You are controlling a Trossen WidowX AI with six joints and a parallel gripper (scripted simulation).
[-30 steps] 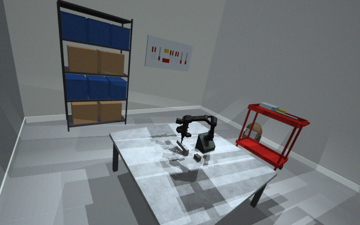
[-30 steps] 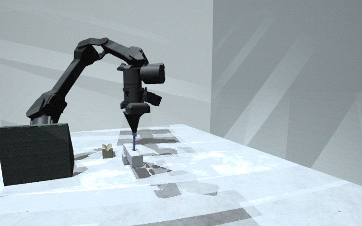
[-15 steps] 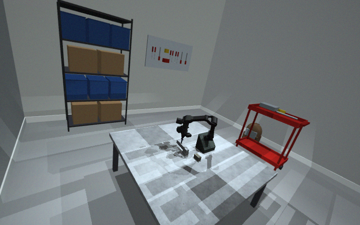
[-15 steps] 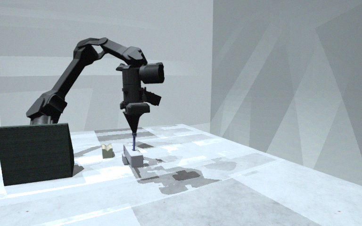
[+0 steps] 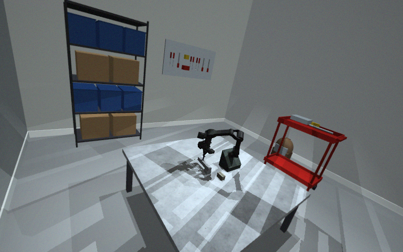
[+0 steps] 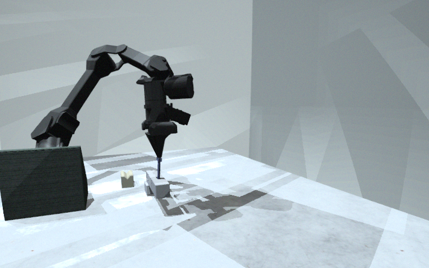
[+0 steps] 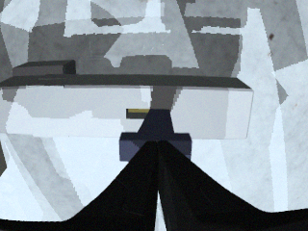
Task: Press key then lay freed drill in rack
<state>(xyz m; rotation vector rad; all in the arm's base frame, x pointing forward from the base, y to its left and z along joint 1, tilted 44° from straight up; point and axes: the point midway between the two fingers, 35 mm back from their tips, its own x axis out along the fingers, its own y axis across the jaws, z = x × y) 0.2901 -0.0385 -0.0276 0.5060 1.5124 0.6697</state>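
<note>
Now: the grey holder block 1 cm behind my gripper tip, 3 cm to the left of it and 9 cm below it. From my gripper tip the other things lie so: rack: 9 cm behind, 19 cm to the left, 11 cm below.
</note>
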